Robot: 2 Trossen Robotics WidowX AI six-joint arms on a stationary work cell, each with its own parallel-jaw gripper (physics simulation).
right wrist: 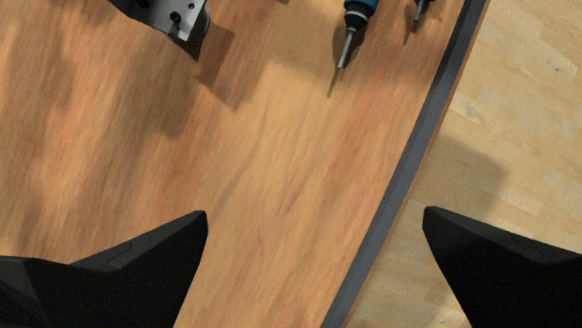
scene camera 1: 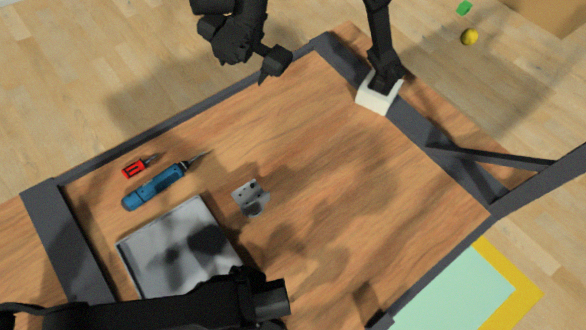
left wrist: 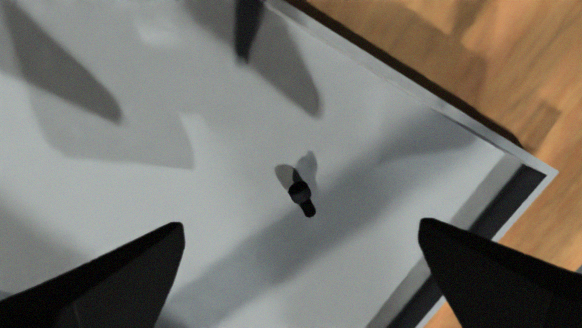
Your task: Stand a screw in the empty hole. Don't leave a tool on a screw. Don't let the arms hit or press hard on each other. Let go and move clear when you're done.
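Frame: origin at the left arm's base, x back, y right, z up, level; centimetres.
Seen in the pictures: left gripper, between the fingertips: [left wrist: 302, 231]; right gripper, between the fingertips: [right wrist: 315, 220] [scene camera 1: 241, 74]; right arm's base, origin of its link: [scene camera 1: 381, 84].
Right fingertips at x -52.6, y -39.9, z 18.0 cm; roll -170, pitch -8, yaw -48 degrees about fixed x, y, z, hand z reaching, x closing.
Offsets run from my right fingertips to a thing's top centre.
A dark screw {dx +15.9, dy +45.4, dz -25.0 cm} [left wrist: 300, 192] lies on the floor of the grey tray {dx +22.8, dy +35.4, dz -24.8 cm} [scene camera 1: 157, 220] [left wrist: 450, 112]. My left gripper [left wrist: 302, 231] is open above the tray, the screw between and just beyond its fingertips in the picture; its fingers are hidden in scene camera 1. My right gripper [right wrist: 315, 220] is open and empty, above the table's dark edge strip. A small grey metal bracket [scene camera 1: 247, 197] [right wrist: 186, 27] with several dark spots stands on the table; I cannot tell which is the empty hole. A blue power screwdriver {dx +24.5, dy +5.4, dz -22.4 cm} [scene camera 1: 157, 186] [right wrist: 366, 5] and a red screwdriver {dx +29.9, dy -1.1, dz -23.5 cm} [scene camera 1: 133, 169] lie beyond the tray.
A white open block {dx -40.8, dy -1.6, dz -20.3 cm} [scene camera 1: 371, 100] sits on the table frame at the upper right, with a black arm-like post [scene camera 1: 381, 40] in it. A dark pointed thing [left wrist: 247, 27] enters the left wrist view from the top; I cannot tell what it is. Dark rails edge the table.
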